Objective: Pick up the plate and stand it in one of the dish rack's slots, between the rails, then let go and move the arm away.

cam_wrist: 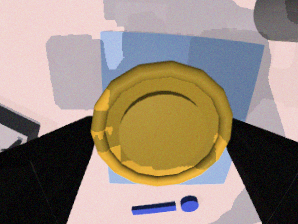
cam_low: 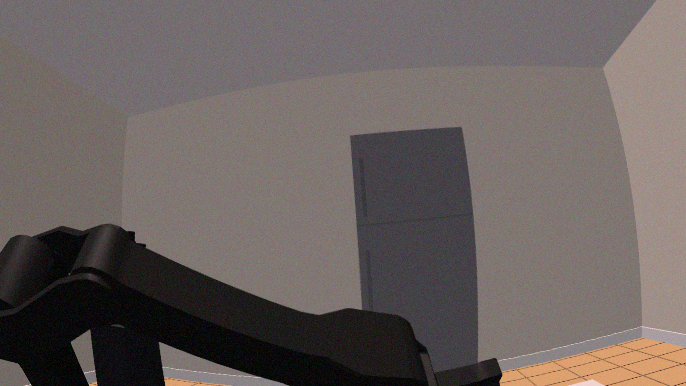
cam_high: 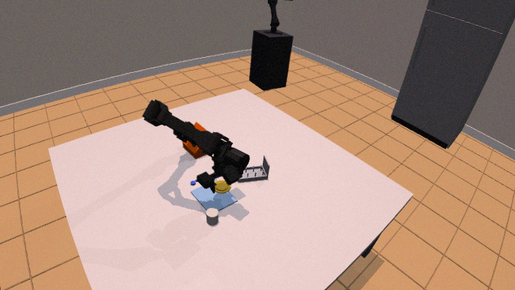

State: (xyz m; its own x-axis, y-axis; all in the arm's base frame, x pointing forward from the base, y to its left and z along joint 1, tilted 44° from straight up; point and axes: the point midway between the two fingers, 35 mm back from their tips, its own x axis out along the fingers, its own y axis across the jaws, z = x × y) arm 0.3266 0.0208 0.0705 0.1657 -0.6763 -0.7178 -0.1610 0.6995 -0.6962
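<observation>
My gripper tip is now 6 cm past the dish rack, 18 cm to the right of it and 3 cm above it. From my gripper tip the other things lie so: yellow plate: 1 cm above; then blue mat: 2 cm behind, 2 cm to the right, 5 cm below; then small white cup: 9 cm ahead, 8 cm to the right, 3 cm below.
</observation>
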